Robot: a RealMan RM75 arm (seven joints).
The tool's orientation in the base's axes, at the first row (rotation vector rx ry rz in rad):
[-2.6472, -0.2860, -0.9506]
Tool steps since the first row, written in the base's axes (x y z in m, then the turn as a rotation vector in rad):
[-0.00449, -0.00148, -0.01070, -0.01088, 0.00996, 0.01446]
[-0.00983, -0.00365, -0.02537, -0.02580, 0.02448, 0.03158]
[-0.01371, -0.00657, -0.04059, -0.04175, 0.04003, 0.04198]
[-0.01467, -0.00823, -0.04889, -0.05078, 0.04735, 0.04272]
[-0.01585, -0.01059, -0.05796, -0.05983, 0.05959, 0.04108]
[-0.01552, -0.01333, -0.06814, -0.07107, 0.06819, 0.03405]
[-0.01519, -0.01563, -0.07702, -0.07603, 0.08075, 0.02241]
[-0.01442, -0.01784, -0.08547, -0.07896, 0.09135, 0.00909]
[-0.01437, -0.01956, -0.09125, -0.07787, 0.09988, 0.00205]
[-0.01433, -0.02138, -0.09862, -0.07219, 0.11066, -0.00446]
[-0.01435, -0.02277, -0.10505, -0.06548, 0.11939, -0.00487]
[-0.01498, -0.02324, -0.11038, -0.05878, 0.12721, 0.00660]
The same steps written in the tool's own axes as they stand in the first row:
[-0.01044, 0.00247, 0.00467, 0.00188, -0.01564, -0.01336]
[-0.02414, 0.00622, 0.01150, 0.00277, -0.03729, -0.02939]
[-0.03714, 0.01122, 0.01932, -0.00137, -0.05869, -0.04075]
[-0.04337, 0.01434, 0.02423, -0.00716, -0.06828, -0.04395]
[-0.05031, 0.01822, 0.02933, -0.01411, -0.08193, -0.04367]
[-0.05685, 0.02314, 0.03598, -0.02649, -0.09161, -0.04203]
[-0.06252, 0.02736, 0.04184, -0.03675, -0.10214, -0.03195]
[-0.06756, 0.03152, 0.04767, -0.04672, -0.10988, -0.02016]
[-0.07140, 0.03443, 0.05131, -0.04974, -0.11593, -0.01134]
[-0.07627, 0.03778, 0.05607, -0.04876, -0.12288, 0.00056]
[-0.08055, 0.04050, 0.06026, -0.04322, -0.12898, 0.00788]
[-0.08451, 0.04195, 0.06362, -0.03010, -0.13688, 0.00619]

